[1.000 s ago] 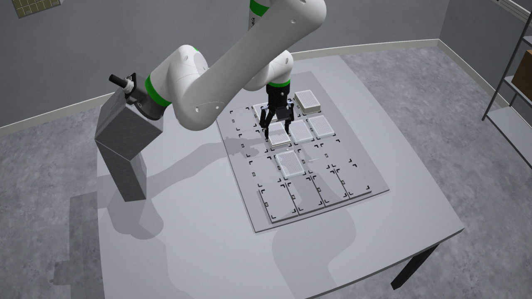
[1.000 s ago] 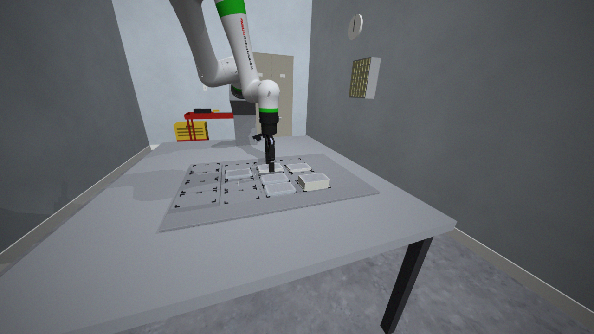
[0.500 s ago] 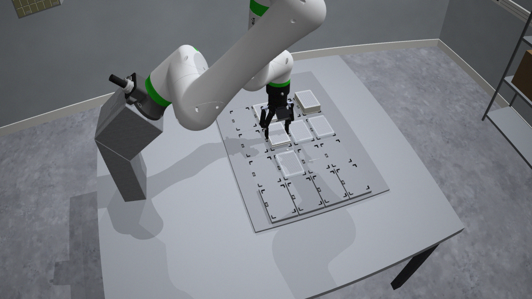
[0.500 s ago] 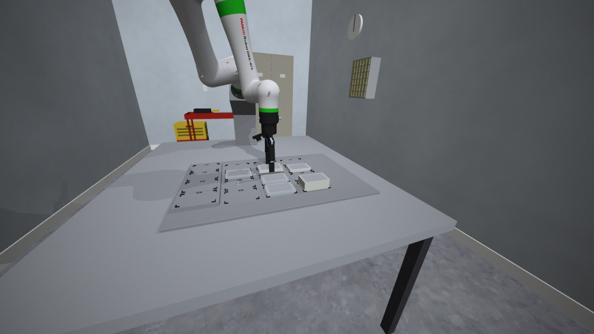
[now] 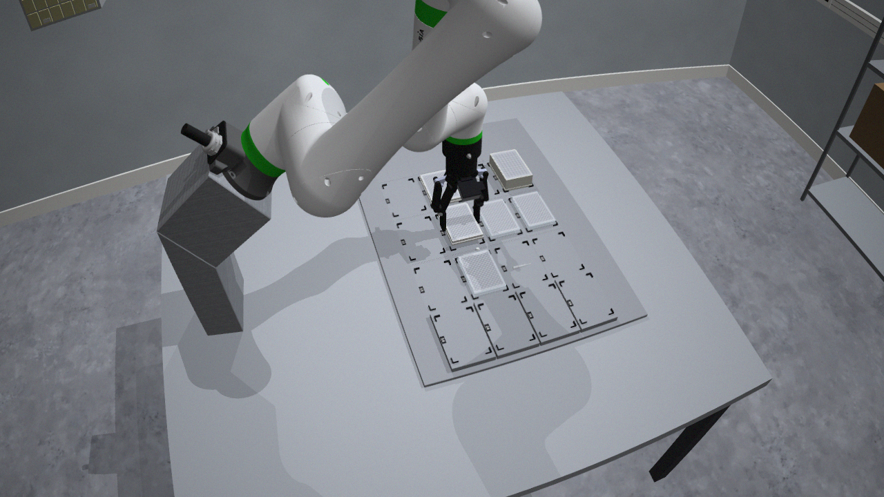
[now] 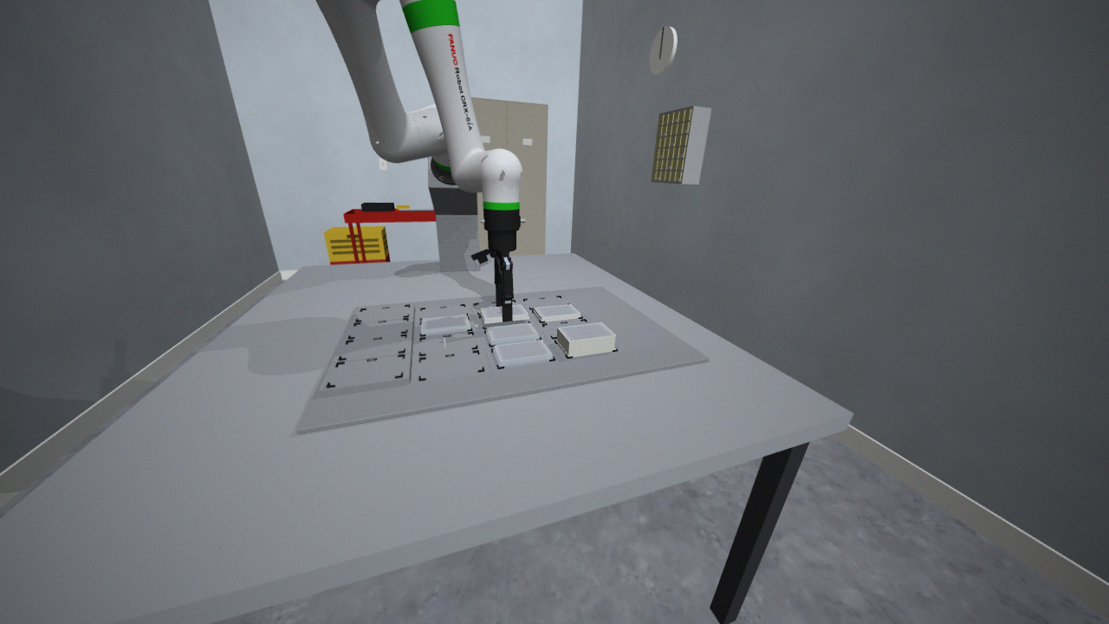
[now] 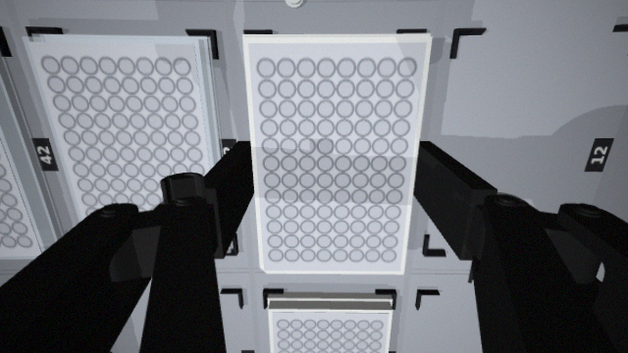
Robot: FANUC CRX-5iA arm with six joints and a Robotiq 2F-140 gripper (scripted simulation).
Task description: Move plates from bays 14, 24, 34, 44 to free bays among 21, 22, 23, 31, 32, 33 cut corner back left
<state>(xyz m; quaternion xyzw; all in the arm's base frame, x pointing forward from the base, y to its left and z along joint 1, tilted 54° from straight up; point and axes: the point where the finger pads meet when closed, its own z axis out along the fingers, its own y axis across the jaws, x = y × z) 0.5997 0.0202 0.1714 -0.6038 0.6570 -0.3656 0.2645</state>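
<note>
Right now the small white square is 4 cm below my hand, 3 cm to the left of it and 1 cm behind it. The rest, counted from my hand: small white disc: 8 cm to the right, 4 cm below; sealed deep-well block: 24 cm ahead, 11 cm to the left, 2 cm below; thin white rod: 19 cm to the right, 7 cm ahead, 4 cm below.
</note>
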